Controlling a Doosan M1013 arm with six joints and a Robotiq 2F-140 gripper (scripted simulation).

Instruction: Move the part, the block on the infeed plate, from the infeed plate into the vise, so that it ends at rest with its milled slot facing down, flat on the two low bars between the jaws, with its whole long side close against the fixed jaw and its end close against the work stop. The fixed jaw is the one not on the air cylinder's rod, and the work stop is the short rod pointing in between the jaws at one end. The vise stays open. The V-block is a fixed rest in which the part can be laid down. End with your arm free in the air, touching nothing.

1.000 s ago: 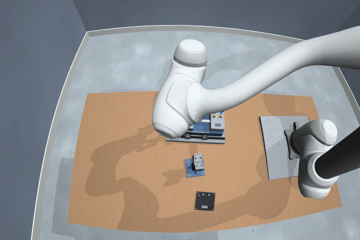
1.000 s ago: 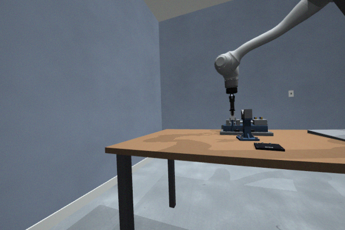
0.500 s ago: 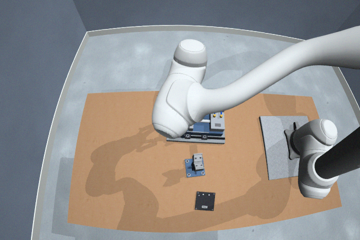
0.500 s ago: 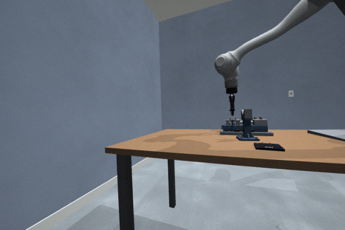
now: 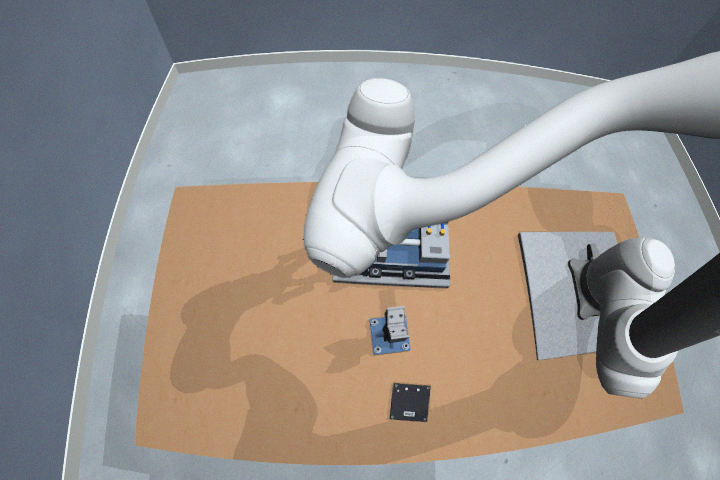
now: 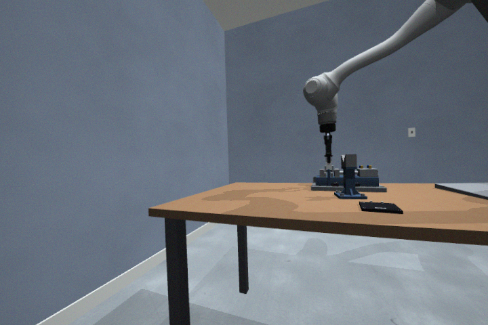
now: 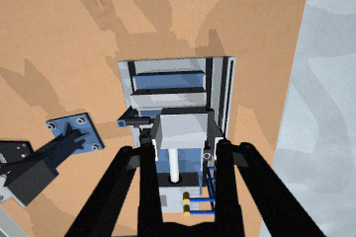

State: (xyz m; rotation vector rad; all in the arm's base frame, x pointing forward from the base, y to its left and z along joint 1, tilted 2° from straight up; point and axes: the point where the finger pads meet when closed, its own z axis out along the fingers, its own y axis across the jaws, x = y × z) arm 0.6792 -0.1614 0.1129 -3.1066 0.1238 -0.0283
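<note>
My hand is 30 mm above the part. Also, from my hand: cylinder rod 80 mm behind, 50 mm below, 30 mm to the left; then work stop 70 mm to the left, 30 mm below, 10 mm ahead; then fixed jaw 50 mm below, 30 mm ahead, 20 mm to the left.
</note>
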